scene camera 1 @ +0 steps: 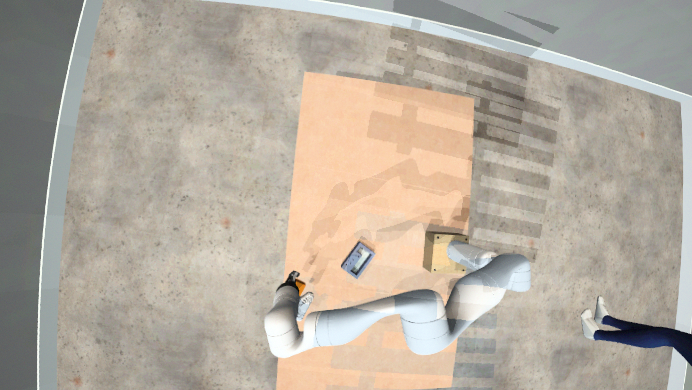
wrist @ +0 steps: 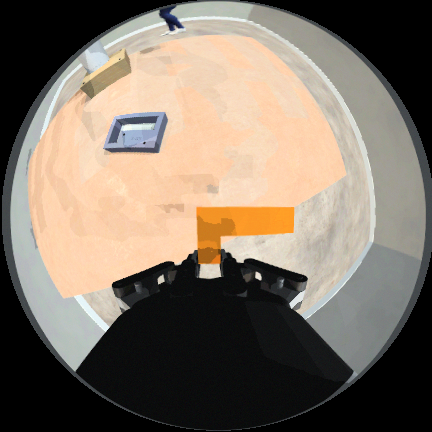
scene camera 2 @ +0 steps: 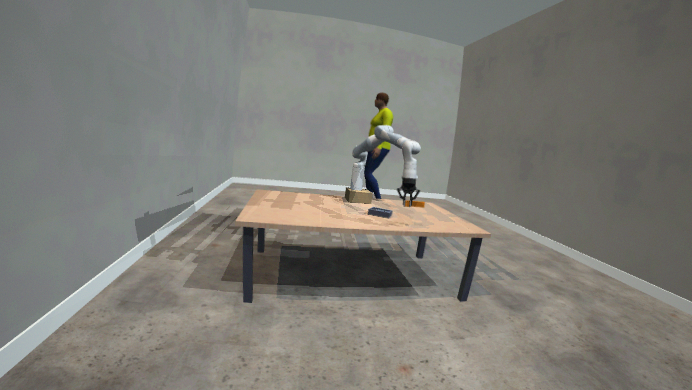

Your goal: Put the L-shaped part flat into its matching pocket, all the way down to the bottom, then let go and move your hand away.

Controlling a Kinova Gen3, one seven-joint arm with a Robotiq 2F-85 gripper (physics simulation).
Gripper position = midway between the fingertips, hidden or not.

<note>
My gripper [wrist: 209, 255] holds an orange L-shaped part [wrist: 212, 222], clear of everything else. I also see a grey-blue pocket block [wrist: 142, 131].
</note>
